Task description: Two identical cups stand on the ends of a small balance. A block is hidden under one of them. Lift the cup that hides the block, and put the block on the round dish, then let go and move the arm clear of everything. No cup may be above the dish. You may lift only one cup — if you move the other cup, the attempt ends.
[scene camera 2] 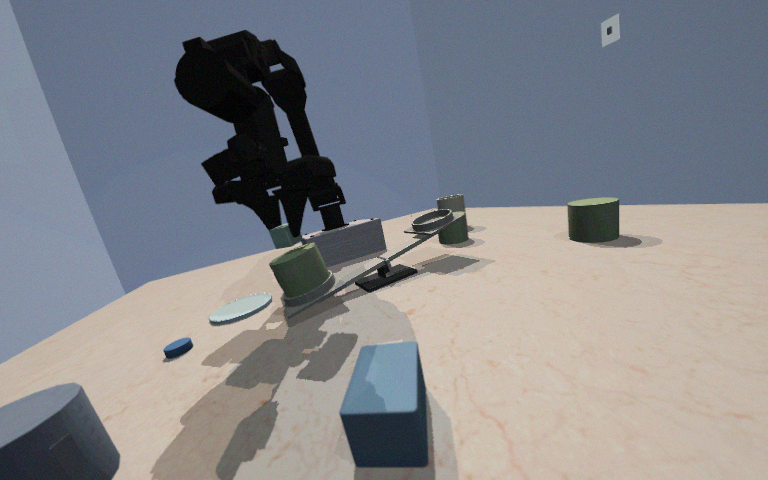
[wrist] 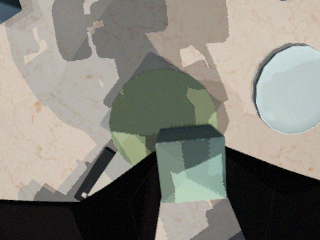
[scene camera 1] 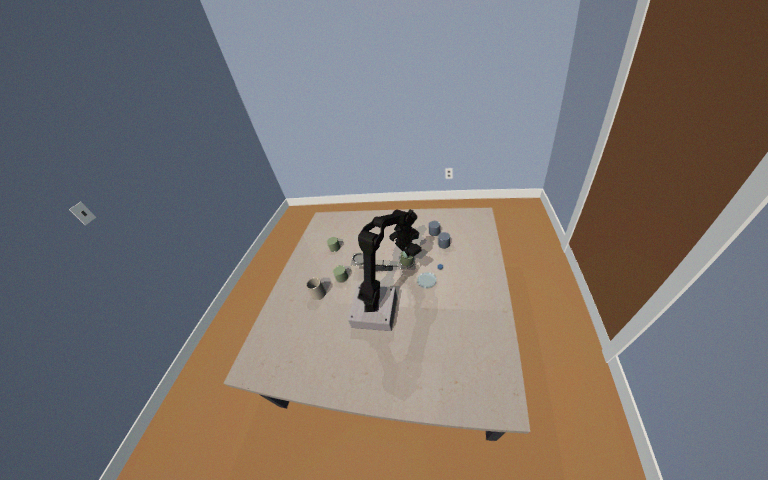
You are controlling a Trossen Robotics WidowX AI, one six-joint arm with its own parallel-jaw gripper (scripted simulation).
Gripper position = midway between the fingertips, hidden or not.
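Note:
A pale green block (wrist: 191, 160) is held by my gripper (scene camera 2: 287, 238), and I find the gripper in the wrist view (wrist: 188, 156) too. I can also see a blue block (scene camera 2: 383, 413). There is a green cup (scene camera 2: 300, 270), and a green cup (scene camera 2: 596, 220) as well.

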